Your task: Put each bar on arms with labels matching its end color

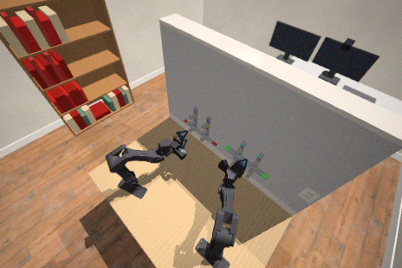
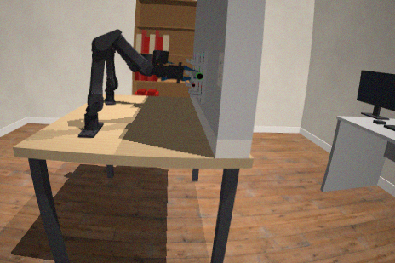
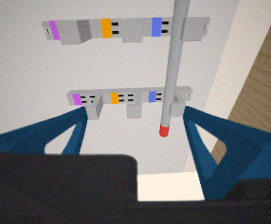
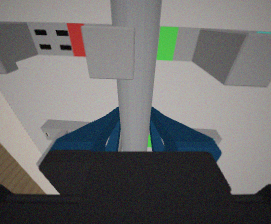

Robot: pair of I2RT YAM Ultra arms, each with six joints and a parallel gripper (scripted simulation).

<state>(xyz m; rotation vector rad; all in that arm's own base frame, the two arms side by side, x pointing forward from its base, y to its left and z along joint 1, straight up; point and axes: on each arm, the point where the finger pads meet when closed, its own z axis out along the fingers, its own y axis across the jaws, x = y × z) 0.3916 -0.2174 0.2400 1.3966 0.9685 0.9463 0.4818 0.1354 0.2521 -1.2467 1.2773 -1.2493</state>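
Now: right hand right at the green-ended bar. Round my right hand: grey wall panel (130 mm ahead, 170 mm to the left, 170 mm above).
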